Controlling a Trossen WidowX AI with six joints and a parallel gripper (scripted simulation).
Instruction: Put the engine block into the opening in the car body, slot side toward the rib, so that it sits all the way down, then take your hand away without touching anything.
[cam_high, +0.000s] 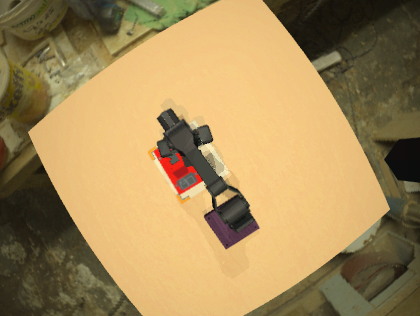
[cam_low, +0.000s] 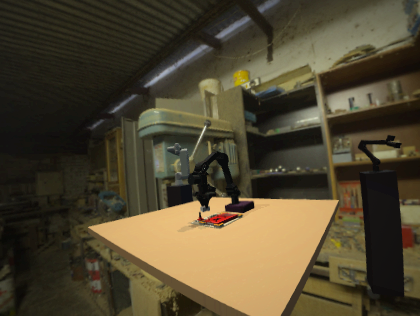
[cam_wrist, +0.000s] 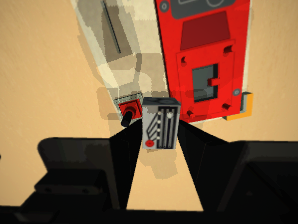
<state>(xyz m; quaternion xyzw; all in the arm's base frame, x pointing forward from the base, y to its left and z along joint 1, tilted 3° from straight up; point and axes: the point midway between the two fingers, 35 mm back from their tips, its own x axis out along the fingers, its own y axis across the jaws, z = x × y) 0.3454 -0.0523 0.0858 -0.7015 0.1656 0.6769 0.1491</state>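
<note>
The black peg is 5 cm to the right of my gripper tip, 5 cm below it and 1 cm behind it. From my gripper tip the other things lie so: engine block 1 cm below.
</note>
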